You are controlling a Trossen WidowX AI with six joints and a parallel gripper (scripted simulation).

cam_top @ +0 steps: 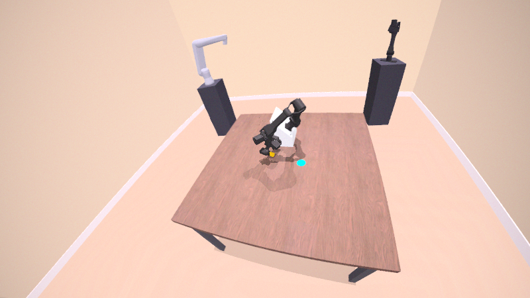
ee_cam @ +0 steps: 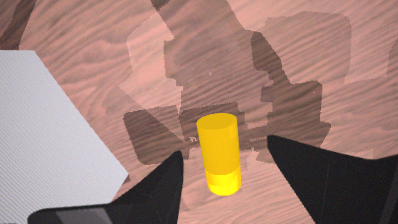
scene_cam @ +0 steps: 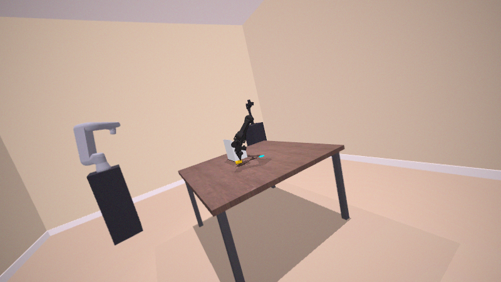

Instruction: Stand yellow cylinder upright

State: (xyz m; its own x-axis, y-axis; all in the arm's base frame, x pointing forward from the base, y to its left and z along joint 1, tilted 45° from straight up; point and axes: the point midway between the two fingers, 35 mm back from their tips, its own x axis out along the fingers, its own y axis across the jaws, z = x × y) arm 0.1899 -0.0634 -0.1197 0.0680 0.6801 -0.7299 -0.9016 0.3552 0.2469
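The yellow tall cylinder is 10 mm behind my gripper tip, 20 mm to the right of it and 20 mm below it. Round my gripper tip: cyan circle 80 mm ahead, 220 mm to the left, 40 mm below.
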